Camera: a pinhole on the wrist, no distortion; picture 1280 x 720 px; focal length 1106.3 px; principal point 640.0 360.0 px. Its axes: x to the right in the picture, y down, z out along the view. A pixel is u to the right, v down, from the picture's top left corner.
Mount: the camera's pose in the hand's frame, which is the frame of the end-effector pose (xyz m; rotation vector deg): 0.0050 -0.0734 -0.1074 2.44 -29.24 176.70
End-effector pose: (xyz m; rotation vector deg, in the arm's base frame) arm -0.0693 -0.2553 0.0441 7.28 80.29 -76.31
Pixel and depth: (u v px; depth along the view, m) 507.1 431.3 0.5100
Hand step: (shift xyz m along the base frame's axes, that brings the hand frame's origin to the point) 0.0049 -0.4073 0.2110
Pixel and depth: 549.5 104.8 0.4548
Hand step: 0.1134 -0.3366 0.1344
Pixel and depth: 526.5 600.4 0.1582
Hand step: -0.1007 -0.0921 0.0872
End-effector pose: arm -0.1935 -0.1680 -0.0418 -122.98 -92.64 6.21
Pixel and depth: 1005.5 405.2 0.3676
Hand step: -0.2939 0.0159 -0.1553
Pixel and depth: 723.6 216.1 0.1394
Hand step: -0.1008 0.0291 0.0120
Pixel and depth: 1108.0 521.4 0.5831
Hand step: -0.5116 -0.0121 -0.2926
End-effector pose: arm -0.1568 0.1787 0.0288 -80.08 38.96 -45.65
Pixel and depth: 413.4 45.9 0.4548
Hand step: 0.3502 0.1182 0.1287
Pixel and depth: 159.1 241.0 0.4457
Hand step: 0.3703 0.0156 0.2053
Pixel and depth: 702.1 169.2 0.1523
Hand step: 0.0292 0.0255 0.1004
